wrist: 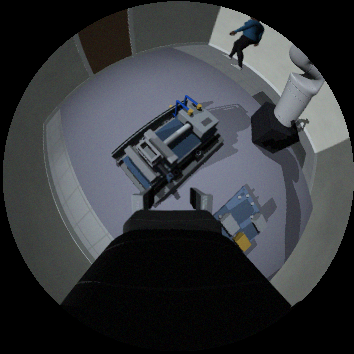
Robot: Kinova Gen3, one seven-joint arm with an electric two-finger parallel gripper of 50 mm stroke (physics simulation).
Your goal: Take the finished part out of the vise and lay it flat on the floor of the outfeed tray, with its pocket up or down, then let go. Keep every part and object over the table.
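Frame: origin at the arm's base, x ahead, y left, z up, level; millimetres.
Seen in the pictures: gripper, fingertip midpoint: [171,194]; arm's base at its link origin: [283,116].
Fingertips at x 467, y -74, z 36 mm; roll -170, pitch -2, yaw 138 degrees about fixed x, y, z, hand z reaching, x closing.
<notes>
Pixels of each thing's middle, then the offset from my fingertips to it. Level surfaces: height alone.
- finished part at the middle of its body: [148,152] dy -102, dx -27, dz -88 mm
- vise at the middle of its body: [170,141] dy -107, dx -96, dz -136 mm
- blue tray-like plate at the middle of its body: [240,223] dy +231, dx -106, dz -182 mm
- yellow block at the middle of its body: [241,241] dy +273, dx -64, dz -160 mm
- table at its surface level: dz -186 mm
The finished part [148,150], a light grey block with a rectangular pocket facing up, appears to sit at the jaws of the vise [164,146], left of the middle of the wrist view. The vise's pale round bar runs up and right from the jaws over a blue bed. My gripper [171,194] is open and empty, above the table, with its fingers showing below the vise's near edge. A blue tray-like plate [243,204] with small pegs and grey pieces lies at the lower right, partly hidden by the gripper body; I cannot tell whether it is the outfeed tray.
A yellow block [242,241] is at the near end of the blue plate. Blue handles [181,106] with yellow ends stand up at the vise's far end. A white robot arm [296,99] on a black base [272,129] stands at the right. A person [246,37] is beyond the table [105,107].
</notes>
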